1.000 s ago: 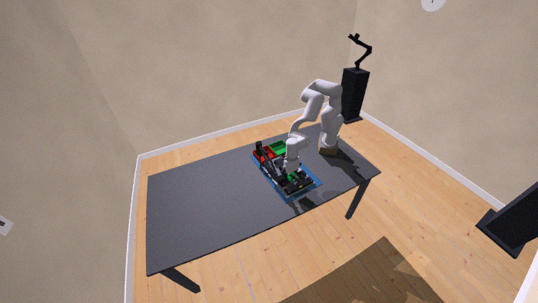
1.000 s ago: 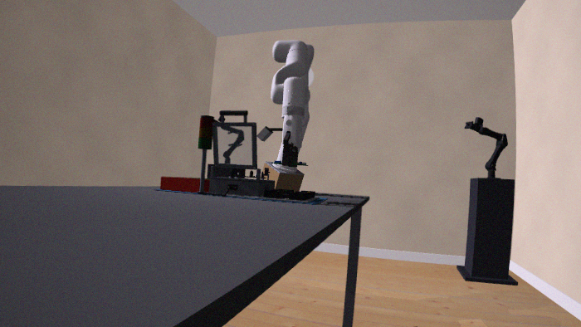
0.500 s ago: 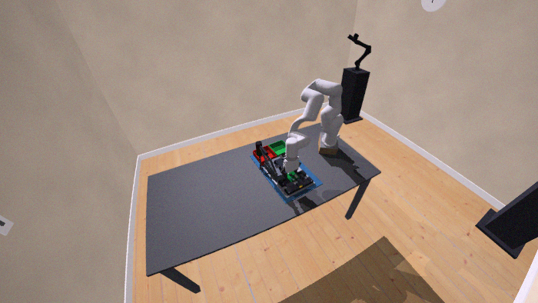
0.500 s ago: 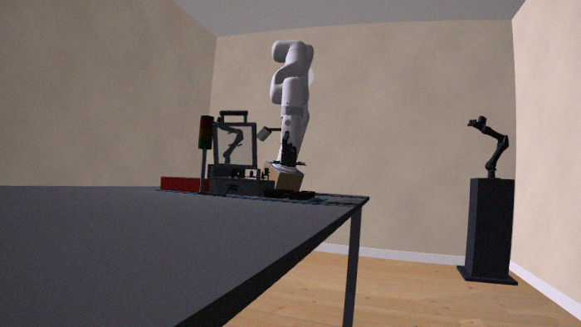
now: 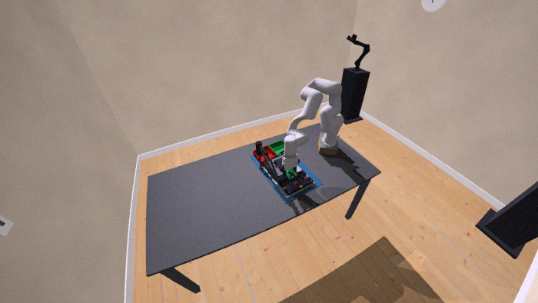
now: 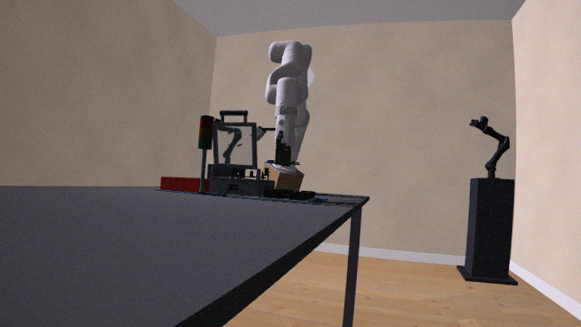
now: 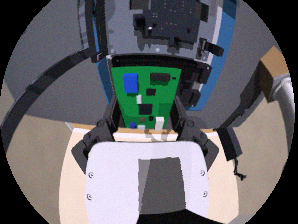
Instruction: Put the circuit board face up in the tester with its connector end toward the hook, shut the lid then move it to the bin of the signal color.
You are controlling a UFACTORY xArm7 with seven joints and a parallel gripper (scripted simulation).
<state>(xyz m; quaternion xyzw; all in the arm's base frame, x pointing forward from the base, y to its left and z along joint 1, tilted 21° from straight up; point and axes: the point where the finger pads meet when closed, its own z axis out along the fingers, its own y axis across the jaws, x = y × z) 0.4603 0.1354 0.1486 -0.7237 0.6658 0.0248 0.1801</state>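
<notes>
The tester plate is 14 cm to the right of my hand, 5 cm below it and 1 cm behind it. Also, from my hand: green circuit board: right at my hand; then red bin: 34 cm to the right, 11 cm below, 5 cm ahead; then clear lid: 13 cm to the right, 11 cm ahead, 6 cm above.
</notes>
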